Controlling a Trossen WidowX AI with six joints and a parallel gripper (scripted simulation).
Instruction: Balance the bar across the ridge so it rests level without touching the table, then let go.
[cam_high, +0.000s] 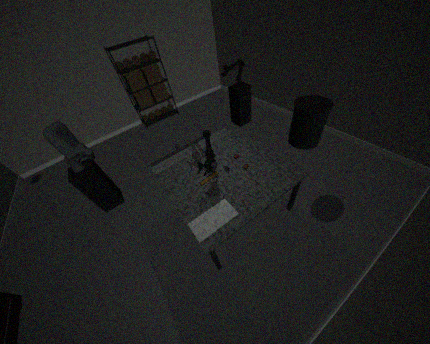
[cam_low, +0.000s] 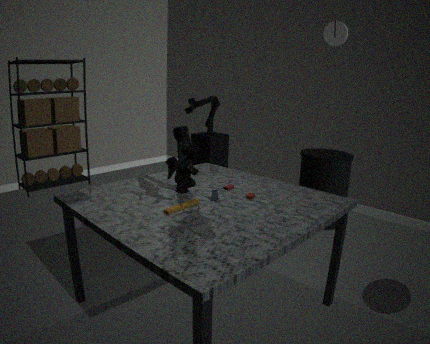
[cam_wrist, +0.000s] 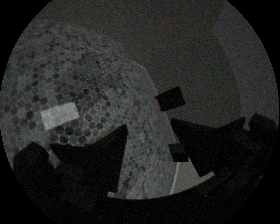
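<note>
Right now the yellow bar is 150 mm below my gripper tip, 90 mm to the left of it and 30 mm behind it.
</note>
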